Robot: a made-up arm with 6 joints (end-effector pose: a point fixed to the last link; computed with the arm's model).
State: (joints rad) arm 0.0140 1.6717 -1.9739 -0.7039 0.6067 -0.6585
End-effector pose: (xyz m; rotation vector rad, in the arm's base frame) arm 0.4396 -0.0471 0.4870 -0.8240 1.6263 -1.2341
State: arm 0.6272 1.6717 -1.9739 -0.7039 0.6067 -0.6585
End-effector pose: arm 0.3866 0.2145 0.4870 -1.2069 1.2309 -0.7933
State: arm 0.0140 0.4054 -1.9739 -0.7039 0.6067 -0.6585
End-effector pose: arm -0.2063 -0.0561 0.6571 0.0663 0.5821 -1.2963
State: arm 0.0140 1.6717 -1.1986 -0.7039 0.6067 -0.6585
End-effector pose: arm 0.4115 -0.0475 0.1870 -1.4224 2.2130 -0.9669
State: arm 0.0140 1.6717 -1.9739 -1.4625 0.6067 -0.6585
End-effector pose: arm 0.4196 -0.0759 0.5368 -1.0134 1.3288 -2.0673
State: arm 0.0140 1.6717 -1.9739 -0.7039 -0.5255 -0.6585
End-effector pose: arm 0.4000 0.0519 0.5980 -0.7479 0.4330 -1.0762
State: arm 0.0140 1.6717 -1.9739 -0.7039 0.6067 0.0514
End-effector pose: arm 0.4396 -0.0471 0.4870 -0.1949 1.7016 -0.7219
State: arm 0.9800 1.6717 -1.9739 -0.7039 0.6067 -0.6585
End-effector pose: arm 0.2887 0.3348 0.4870 -1.3755 0.9796 -0.5312
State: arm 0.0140 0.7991 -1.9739 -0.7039 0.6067 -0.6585
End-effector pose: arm 0.0109 -0.0531 0.6964 -0.1980 0.9132 -1.3191
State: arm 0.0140 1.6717 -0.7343 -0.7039 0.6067 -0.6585
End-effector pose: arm 0.2915 -0.0491 0.0483 1.7583 -2.4718 0.6788
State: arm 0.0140 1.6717 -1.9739 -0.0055 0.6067 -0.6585
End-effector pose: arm 0.4463 0.0058 0.4689 -0.5997 1.7103 -0.4669
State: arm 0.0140 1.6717 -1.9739 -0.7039 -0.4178 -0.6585
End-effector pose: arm 0.4105 0.0431 0.5910 -0.7621 0.5432 -1.1009
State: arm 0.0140 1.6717 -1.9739 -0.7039 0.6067 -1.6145
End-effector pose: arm 0.4396 -0.0471 0.4870 -1.7005 1.2239 -1.8505
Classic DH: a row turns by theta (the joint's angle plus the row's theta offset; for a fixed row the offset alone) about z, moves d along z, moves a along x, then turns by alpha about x. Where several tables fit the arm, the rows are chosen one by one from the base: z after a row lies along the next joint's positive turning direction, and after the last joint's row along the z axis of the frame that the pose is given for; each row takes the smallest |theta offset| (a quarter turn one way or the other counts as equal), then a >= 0, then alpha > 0; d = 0 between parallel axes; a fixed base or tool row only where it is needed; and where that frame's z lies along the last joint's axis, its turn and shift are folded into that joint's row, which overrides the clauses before.
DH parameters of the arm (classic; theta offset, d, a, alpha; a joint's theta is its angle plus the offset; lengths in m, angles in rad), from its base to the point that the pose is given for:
joint 1: 0 0.132 0 -1.5708
joint 2: 0.1344 0 -0.2462 0
joint 3: 1.3492 0 -0.0248 1.5708
joint 4: 0 0.2792 0 -1.5708
joint 5: 0 0 0.0005 1.5708
joint 6: 0 0.1435 0 0

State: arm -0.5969 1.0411 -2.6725 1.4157 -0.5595 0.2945
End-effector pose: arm -0.1992 0.0449 0.7506 0.0139 -0.6320 1.1192
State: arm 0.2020 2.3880 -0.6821 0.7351 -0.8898 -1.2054
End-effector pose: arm 0.2990 -0.0149 -0.0998 -0.8324 2.3254 -0.8841
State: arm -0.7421 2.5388 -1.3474 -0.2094 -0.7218 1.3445
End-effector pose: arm 0.3807 -0.3225 -0.0500 1.5768 1.2052 0.4250
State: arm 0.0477 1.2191 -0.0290 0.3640 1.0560 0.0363
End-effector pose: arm 0.0201 0.0456 0.0190 -0.3350 -2.5130 -0.3011
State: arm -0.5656 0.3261 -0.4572 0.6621 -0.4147 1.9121
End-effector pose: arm 0.1206 -0.1183 0.3987 1.1595 -0.2345 1.6399
